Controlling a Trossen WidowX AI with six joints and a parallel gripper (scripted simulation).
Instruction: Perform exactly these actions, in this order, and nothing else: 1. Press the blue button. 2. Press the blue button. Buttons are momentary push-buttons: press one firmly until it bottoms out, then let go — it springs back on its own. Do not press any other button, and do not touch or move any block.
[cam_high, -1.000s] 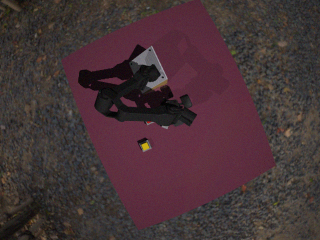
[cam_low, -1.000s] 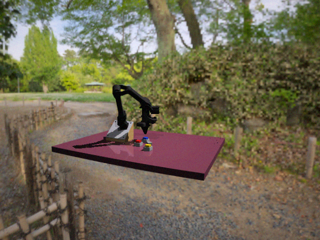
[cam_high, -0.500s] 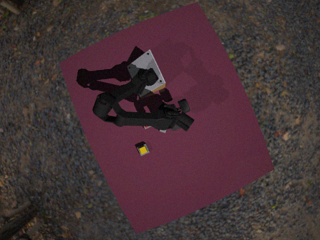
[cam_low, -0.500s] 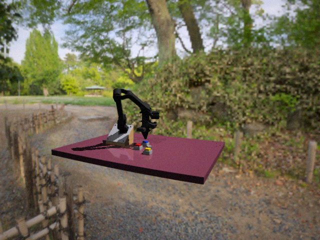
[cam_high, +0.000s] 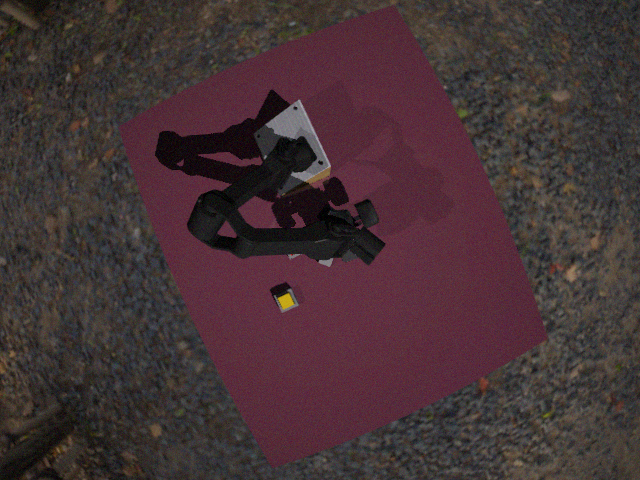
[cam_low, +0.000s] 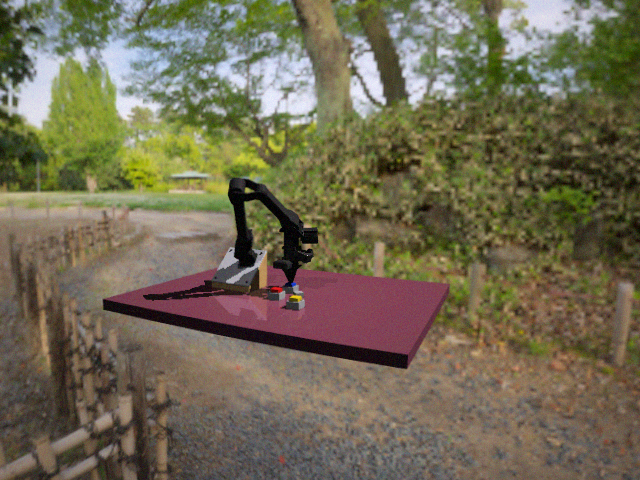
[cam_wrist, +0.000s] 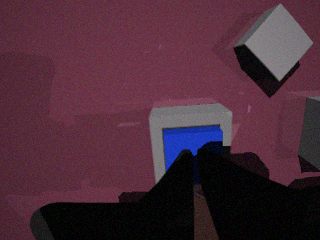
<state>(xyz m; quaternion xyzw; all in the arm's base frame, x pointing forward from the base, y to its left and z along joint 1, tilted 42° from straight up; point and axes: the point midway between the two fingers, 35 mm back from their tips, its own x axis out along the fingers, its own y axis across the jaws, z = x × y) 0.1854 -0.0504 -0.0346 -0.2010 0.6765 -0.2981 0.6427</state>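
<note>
The blue button is 10 mm below my gripper tip. The rest, counted from my gripper tip: grey block 50 mm ahead, 60 mm to the right, 30 mm below; then yellow button 90 mm ahead, 200 mm to the right.
</note>
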